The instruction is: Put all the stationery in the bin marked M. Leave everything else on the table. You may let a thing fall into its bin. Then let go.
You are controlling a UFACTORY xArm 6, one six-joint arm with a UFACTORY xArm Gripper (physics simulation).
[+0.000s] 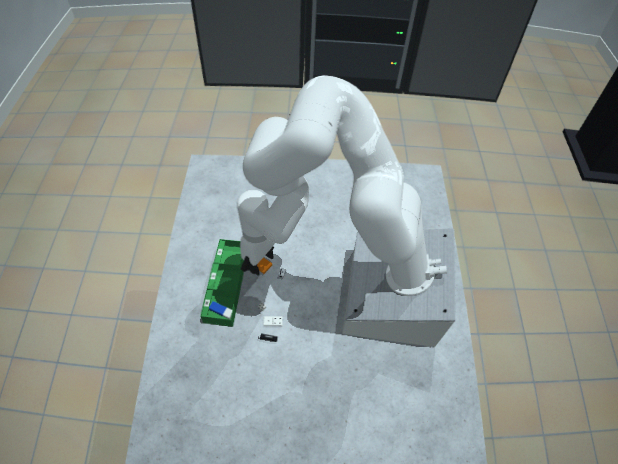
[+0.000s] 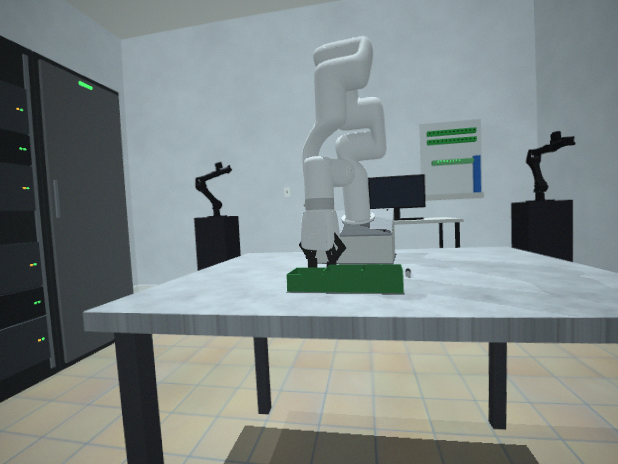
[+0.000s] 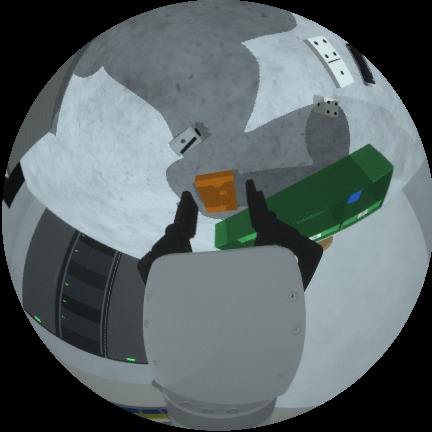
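Pixels of known places: gripper, between the fingertips: (image 1: 261, 264) (image 3: 218, 194); arm's base, origin of its link: (image 1: 410, 274) (image 2: 358, 218).
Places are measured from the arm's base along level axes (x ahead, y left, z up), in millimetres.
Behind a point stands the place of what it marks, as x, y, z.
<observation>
My gripper (image 1: 261, 260) @[398, -80, -135] (image 2: 321, 264) @[398, -80, -135] (image 3: 218, 194) @[398, -80, -135] is open and empty, low over an orange block (image 1: 264, 266) @[390, -74, -136] (image 3: 217, 192) @[396, -80, -136], with its fingertips toward either side of the block. A small grey sharpener (image 1: 282, 273) @[336, -55, -135] (image 3: 181, 143) @[336, -62, -135] lies on the table near the block, on the robot-base side. A green three-compartment bin unit (image 1: 219, 321) @[490, 114, -120] (image 2: 345, 280) @[534, -7, -120] (image 3: 295, 201) @[450, -17, -122] stands beside the gripper; its labels are too small to read. A blue and white eraser (image 1: 218, 308) @[500, 74, -126] (image 3: 355, 196) @[515, 70, -126] lies in the end compartment farthest from the gripper. A black item (image 1: 268, 338) @[355, 146, -133] (image 3: 361, 64) lies beyond the bins' end.
A white domino (image 1: 273, 321) @[347, 94, -139] (image 3: 326, 51) lies beside the black item. A die (image 1: 262, 306) @[381, 56, -130] (image 3: 327, 106) @[380, 49, -130] lies between the domino and the orange block. The bin wall stands close beside one finger. The robot's base block (image 1: 395, 332) @[27, 127, -84] (image 2: 367, 249) @[152, 34, -100] stands across the table.
</observation>
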